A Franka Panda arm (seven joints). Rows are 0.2 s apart.
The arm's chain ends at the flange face. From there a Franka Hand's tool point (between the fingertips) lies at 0.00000 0.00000 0.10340 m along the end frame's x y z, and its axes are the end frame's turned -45 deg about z.
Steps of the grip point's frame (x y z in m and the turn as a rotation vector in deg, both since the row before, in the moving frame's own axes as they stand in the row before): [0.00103 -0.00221 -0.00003 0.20 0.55 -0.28]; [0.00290 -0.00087 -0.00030 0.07 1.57 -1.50]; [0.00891 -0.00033 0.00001 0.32 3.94 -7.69]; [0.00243 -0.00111 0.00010 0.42 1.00 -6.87]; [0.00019 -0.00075 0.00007 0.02 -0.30 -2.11]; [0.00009 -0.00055 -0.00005 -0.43 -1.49 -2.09]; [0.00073 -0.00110 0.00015 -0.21 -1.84 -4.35]
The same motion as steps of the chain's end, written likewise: [-0.00128 -0.00133 -0.00002 0.53 0.25 -0.28]; [-0.00045 -0.00055 -0.00026 1.16 1.06 -1.50]; [0.00183 -0.00081 0.00026 3.01 2.56 -7.69]; [0.00030 -0.00065 0.00012 1.00 0.41 -6.87]; [0.00001 -0.00103 0.00007 -0.20 -0.23 -2.11]; [0.00098 -0.00293 -0.00001 -1.36 -0.75 -2.09]; [0.00172 -0.00399 0.00020 -1.45 -1.15 -4.35]
